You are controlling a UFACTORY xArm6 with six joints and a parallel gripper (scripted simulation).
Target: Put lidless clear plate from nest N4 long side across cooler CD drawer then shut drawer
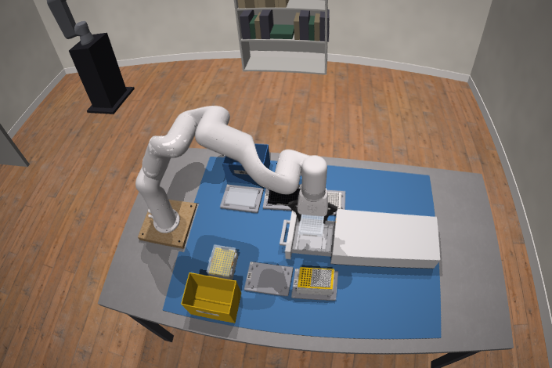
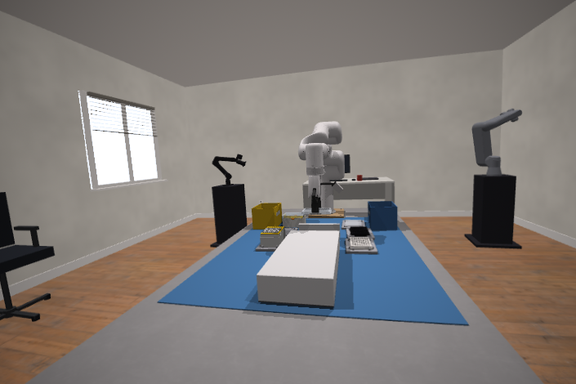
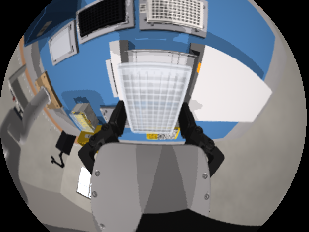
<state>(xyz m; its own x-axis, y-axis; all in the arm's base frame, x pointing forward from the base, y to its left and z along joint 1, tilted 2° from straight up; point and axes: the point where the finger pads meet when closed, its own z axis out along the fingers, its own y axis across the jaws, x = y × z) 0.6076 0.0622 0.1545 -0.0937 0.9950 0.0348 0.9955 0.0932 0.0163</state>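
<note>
Right now the drawer is 30 mm ahead of my hand and 140 mm below it. Also, from my hand: yellow tip box (50 mm ahead, 200 mm to the right, 100 mm below); then white well plate (20 mm ahead, 190 mm to the left, 140 mm below); then clear plate (10 mm below).
</note>
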